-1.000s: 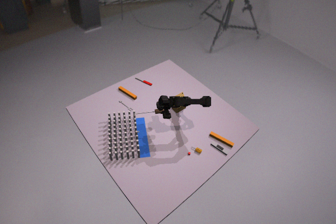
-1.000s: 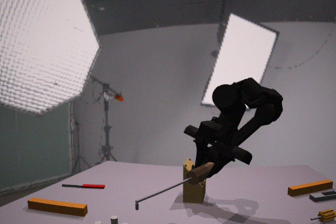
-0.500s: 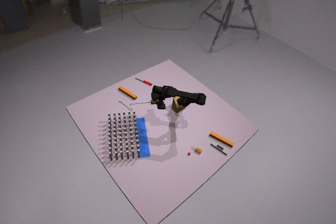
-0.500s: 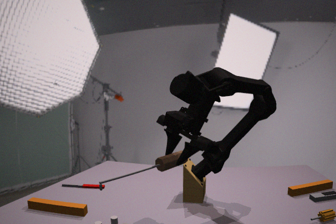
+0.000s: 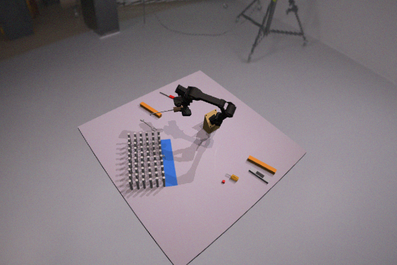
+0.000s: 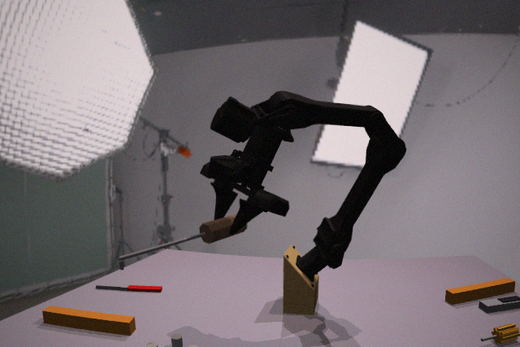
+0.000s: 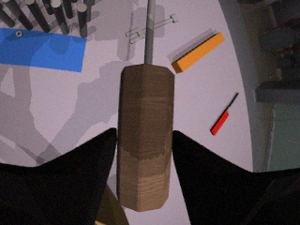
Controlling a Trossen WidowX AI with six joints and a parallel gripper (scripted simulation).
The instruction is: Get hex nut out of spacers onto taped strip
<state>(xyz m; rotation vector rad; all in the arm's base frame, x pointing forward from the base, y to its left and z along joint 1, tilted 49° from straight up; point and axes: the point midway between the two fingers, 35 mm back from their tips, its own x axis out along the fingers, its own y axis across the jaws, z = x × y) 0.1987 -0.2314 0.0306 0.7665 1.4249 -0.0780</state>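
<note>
Now: gripper tip 90 mm short of the hook tool, 50 mm to the left of it and 10 mm above it. From my gripper tip the other things lie so: red-handled tool 200 mm behind, 370 mm to the right, 240 mm below; red cube 70 mm ahead, 530 mm to the left, 240 mm below; blue taped strip 240 mm ahead, 160 mm to the left, 240 mm below.
</note>
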